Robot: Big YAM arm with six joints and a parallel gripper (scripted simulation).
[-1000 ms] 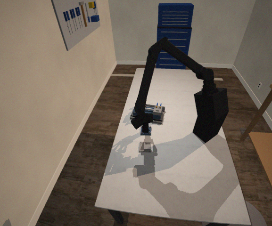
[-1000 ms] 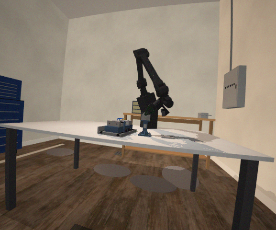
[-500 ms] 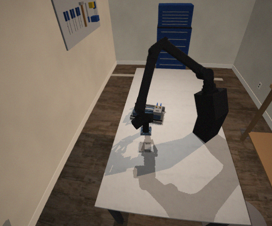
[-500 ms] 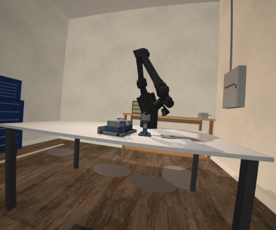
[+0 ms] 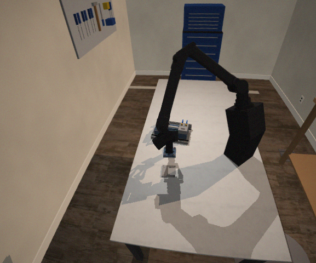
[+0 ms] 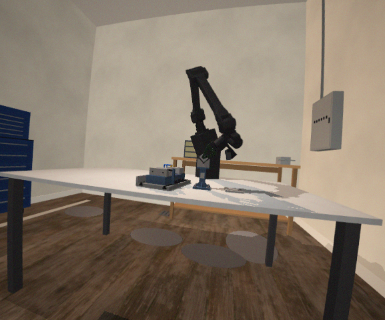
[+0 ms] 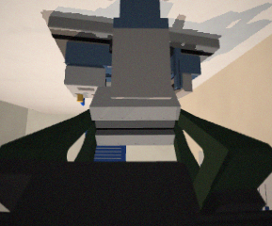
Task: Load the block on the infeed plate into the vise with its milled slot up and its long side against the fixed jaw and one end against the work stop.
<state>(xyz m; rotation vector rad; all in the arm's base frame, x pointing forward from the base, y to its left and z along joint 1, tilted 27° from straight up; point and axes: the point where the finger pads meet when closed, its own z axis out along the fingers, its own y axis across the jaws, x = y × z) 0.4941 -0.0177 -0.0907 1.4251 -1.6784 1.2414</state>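
Right now my hand is 11 cm above the post. Also, from my hand: air cylinder rod (19 cm to the right, 9 cm below, 4 cm behind); work stop rod (17 cm to the right, 8 cm below, 6 cm ahead); part (right at my hand).
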